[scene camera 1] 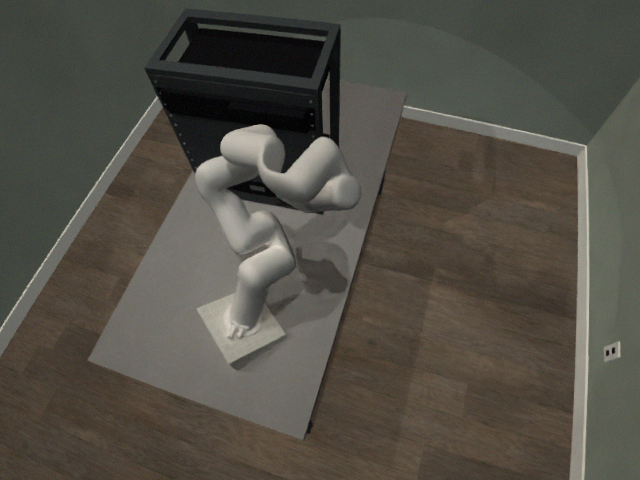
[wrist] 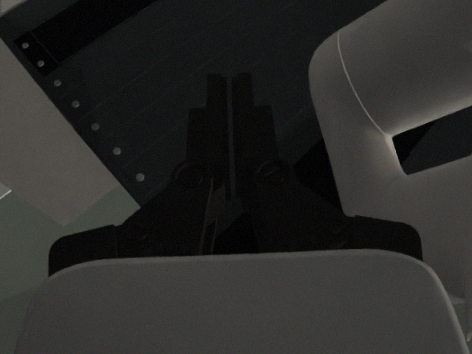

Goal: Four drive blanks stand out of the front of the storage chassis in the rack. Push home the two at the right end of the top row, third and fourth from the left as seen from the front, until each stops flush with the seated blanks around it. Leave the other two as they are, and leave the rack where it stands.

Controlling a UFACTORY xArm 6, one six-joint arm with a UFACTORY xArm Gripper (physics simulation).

Observation:
In view: a dark rack [scene camera 1: 225, 80].
The dark rack is seen too in the wrist view [wrist: 125, 83].

